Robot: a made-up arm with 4 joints. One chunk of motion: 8 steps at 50 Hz.
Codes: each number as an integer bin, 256 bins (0 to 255) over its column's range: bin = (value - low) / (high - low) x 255, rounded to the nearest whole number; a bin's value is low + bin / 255 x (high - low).
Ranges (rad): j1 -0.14..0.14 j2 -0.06..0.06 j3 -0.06..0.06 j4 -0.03..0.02
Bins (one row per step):
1: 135 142 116 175
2: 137 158 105 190
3: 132 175 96 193
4: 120 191 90 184
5: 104 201 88 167
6: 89 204 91 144
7: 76 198 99 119
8: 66 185 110 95
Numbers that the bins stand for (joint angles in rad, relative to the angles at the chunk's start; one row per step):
1: 0.0082 0.0068 -0.0054 0.0043
2: 0.0104 0.0144 -0.0106 0.0073
3: 0.0049 0.0224 -0.0148 0.0078
4: -0.0082 0.0299 -0.0176 0.0061
5: -0.0258 0.0346 -0.0186 0.0027
6: -0.0423 0.0360 -0.0172 -0.0018
7: -0.0565 0.0332 -0.0134 -0.0067
8: -0.0675 0.0271 -0.0082 -0.0114

